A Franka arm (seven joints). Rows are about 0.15 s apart.
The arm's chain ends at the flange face. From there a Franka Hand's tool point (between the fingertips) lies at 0.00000 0.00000 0.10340 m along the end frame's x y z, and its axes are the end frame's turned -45 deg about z.
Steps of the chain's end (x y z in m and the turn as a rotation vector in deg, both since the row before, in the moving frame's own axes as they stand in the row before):
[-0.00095, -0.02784, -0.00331, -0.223, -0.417, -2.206]
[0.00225, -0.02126, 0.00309, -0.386, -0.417, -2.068]
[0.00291, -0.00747, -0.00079, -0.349, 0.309, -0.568]
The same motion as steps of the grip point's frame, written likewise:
[0.01819, -0.02059, -0.00331, 0.137, -0.453, -2.206]
[0.01560, -0.01346, 0.00308, 0.022, -0.568, -2.068]
[0.00729, -0.00238, -0.00079, -0.465, -0.028, -0.568]

